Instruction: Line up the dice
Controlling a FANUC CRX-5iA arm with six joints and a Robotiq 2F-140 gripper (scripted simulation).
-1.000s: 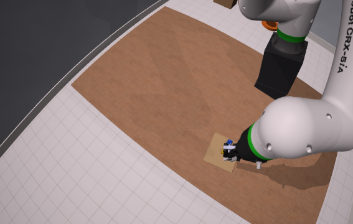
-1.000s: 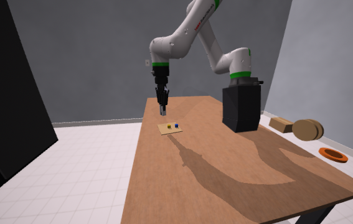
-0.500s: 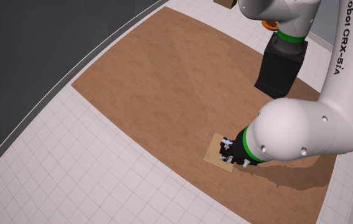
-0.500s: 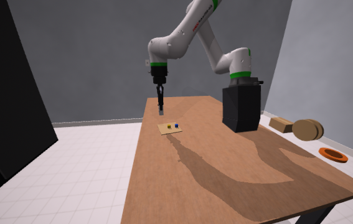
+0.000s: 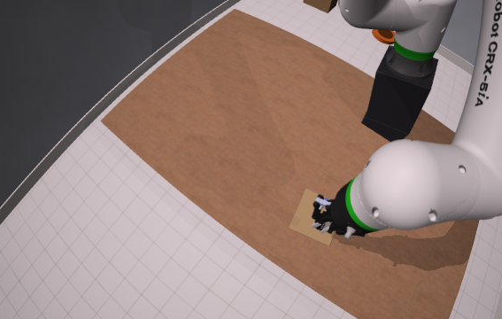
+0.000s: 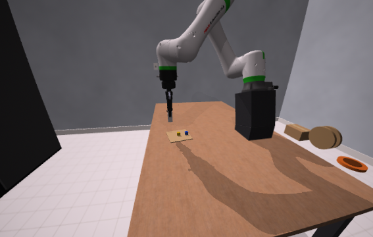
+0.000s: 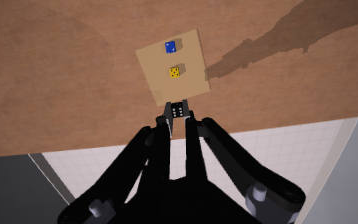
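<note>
My gripper is now 5 cm past the yellow die and 13 cm above it. Also, from my hand: blue die (10 cm behind, 13 cm below); then tan mat (5 cm behind, 14 cm below); then black die (2 cm below).
</note>
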